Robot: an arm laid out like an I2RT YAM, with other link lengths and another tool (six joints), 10 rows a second.
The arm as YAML. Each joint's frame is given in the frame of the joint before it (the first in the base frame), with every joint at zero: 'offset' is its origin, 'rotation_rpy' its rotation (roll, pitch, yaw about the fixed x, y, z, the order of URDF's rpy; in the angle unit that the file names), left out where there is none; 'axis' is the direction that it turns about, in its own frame. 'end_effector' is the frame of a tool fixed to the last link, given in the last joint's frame.
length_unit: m
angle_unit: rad
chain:
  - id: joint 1
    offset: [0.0, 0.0, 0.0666]
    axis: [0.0, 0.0, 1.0]
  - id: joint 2
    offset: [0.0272, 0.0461, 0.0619]
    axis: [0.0, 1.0, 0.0]
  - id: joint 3
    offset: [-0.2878, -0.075, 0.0]
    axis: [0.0, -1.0, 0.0]
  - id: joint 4
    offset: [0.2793, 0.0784, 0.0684]
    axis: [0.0, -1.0, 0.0]
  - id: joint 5
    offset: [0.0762, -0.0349, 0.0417]
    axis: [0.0, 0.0, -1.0]
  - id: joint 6
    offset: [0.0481, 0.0, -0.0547]
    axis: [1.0, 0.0, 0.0]
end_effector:
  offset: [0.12, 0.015, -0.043]
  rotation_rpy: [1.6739, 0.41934, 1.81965]
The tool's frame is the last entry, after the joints.
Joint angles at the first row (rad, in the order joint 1, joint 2, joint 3, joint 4, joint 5, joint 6):
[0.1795, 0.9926, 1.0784, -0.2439, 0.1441, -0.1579]
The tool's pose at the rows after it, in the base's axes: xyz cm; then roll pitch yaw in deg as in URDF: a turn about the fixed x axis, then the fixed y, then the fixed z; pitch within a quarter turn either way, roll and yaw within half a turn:
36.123 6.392 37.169 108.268 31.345 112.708
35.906 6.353 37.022 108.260 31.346 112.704
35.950 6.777 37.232 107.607 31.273 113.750
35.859 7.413 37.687 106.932 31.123 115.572
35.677 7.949 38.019 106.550 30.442 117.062
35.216 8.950 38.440 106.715 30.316 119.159
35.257 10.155 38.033 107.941 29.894 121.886
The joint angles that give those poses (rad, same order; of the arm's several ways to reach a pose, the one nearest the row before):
[0.1795, 0.9681, 1.0784, -0.2562, 0.1442, -0.1580]
[0.1795, 0.9587, 1.0692, -0.2562, 0.1442, -0.1580]
[0.1795, 0.9588, 1.0692, -0.2470, 0.1198, -0.1580]
[0.1795, 0.9588, 1.0783, -0.2470, 0.0815, -0.1580]
[0.1795, 0.9588, 1.0890, -0.2561, 0.0507, -0.1488]
[0.2039, 0.9587, 1.1074, -0.2775, 0.0399, -0.1488]
[0.2316, 0.9770, 1.1167, -0.2884, 0.0307, -0.1488]

